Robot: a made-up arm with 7 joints.
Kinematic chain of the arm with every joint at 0, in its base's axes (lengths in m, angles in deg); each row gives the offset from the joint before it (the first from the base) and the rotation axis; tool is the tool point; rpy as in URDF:
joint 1: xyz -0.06 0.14 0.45 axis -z
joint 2: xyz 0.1 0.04 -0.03 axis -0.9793 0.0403 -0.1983
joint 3: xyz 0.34 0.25 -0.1 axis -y
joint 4: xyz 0 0.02 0.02 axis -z
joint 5: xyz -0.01 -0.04 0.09 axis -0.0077 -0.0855 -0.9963
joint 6: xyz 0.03 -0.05 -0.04 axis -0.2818 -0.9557 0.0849
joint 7: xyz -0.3 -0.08 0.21 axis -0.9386 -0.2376 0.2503
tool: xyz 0 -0.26 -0.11 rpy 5.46 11.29 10.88
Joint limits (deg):
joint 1: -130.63..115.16
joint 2: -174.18..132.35
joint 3: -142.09..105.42
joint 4: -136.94..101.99
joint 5: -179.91..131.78
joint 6: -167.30..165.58
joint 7: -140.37..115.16
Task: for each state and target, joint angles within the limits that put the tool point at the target. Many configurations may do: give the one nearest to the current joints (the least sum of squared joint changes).
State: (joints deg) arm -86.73 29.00 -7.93 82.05 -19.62 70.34 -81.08
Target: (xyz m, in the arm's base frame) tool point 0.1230 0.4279 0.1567
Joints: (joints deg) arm -100.73 42.46 -4.84 64.59 -32.24 97.74 -70.30
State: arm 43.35 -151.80 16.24 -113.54 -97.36 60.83 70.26
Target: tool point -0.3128 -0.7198 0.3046
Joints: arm 61.17 -174.18 32.56 -107.69 -86.23 38.50 82.34
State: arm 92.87 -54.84 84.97 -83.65 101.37 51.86 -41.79
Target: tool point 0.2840 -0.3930 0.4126
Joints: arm 103.27 -80.48 66.92 -89.55 96.92 37.83 -33.88
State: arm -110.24 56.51 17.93 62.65 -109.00 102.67 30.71
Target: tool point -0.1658 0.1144 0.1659
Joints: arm -73.85 10.93 9.14 101.99 -72.82 95.63 36.86
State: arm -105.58 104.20 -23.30 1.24 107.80 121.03 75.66
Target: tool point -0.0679 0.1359 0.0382
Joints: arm -105.63 91.67 -39.49 -13.58 89.72 128.86 63.14
